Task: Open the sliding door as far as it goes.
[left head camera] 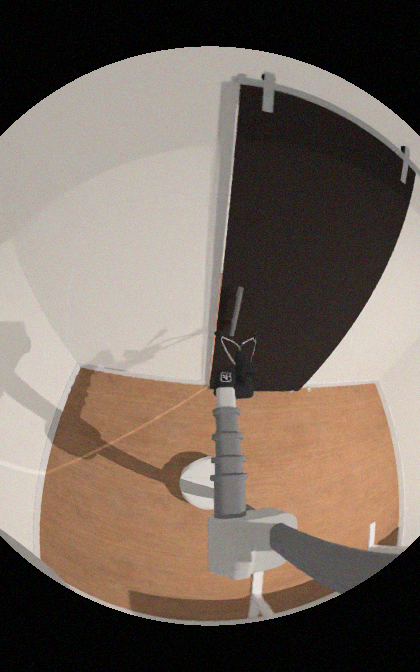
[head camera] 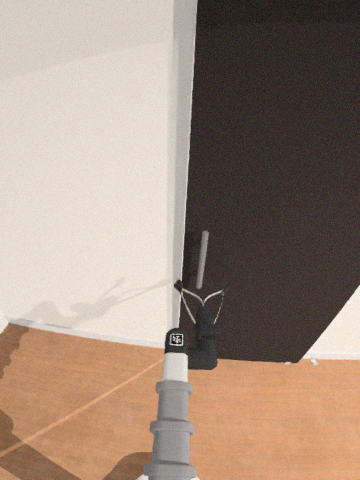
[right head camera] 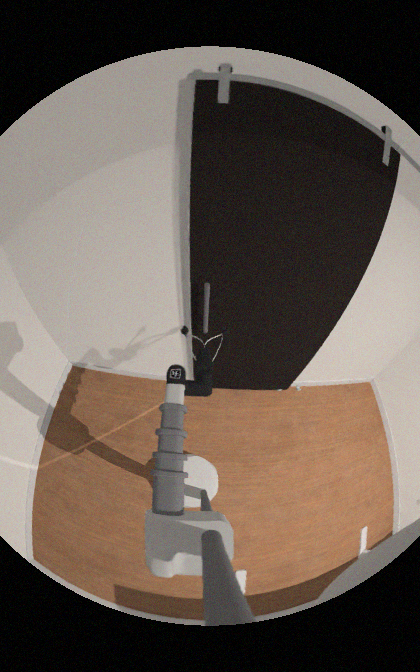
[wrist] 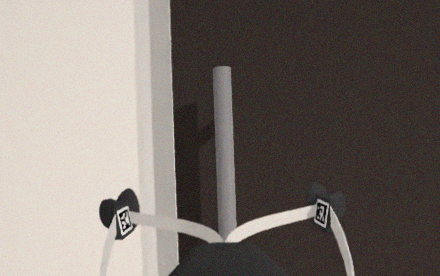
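Pixels of known places: gripper, between the fingertips: [left head camera: 236, 330] [head camera: 201, 282] [right head camera: 204, 326] [wrist: 222, 201]; robot's base, origin of its link: [left head camera: 208, 481] [right head camera: 189, 479].
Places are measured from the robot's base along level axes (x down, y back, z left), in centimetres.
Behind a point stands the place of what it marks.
Note:
The dark sliding door [head camera: 280, 150] @[z -31.8, x -141.6, y -82.8 cm] [left head camera: 320, 225] @[z -40.6, x -145.0, y -82.2 cm] [right head camera: 280, 225] @[z -37.7, x -139.1, y -82.4 cm] [wrist: 340, 110] @[z -27.8, x -104.3, y -83.0 cm] hangs from a rail, its left edge beside a pale grey frame strip. Its grey vertical bar handle [head camera: 202, 260] @[z -9.2, x -97.2, y -77.2 cm] [left head camera: 237, 311] @[z -9.7, x -97.3, y -77.3 cm] [right head camera: 206, 307] @[z -9.5, x -97.7, y -77.2 cm] [wrist: 224, 145] @[z -9.2, x -99.6, y -77.1 cm] stands near the door's left edge. My gripper [head camera: 202, 286] @[z -8.6, x -94.5, y -67.2 cm] [left head camera: 236, 335] @[z -8.6, x -94.5, y -67.2 cm] [right head camera: 204, 330] @[z -8.6, x -94.5, y -67.2 cm] [wrist: 222, 201] @[z -8.6, x -94.5, y -67.2 cm] is open wide. In the wrist view the handle runs up between the two fingers, the left fingertip in front of the white wall and the right one in front of the door. In the head view the fingertips are level with the handle's lower end. Contact with the handle does not show.
The rail [left head camera: 325, 107] [right head camera: 300, 93] runs above the door and on to the right, with two hangers. A white wall [head camera: 90, 175] @[z 39.1, x -126.6, y -92.7 cm] stands left of the door. The wooden floor [head camera: 280, 420] @[z -67.8, x 2.8, y -43.0 cm] lies below. The extended arm [head camera: 172, 415] @[z 0.0, x -105.3, y -20.8 cm] reaches from the robot toward the door.

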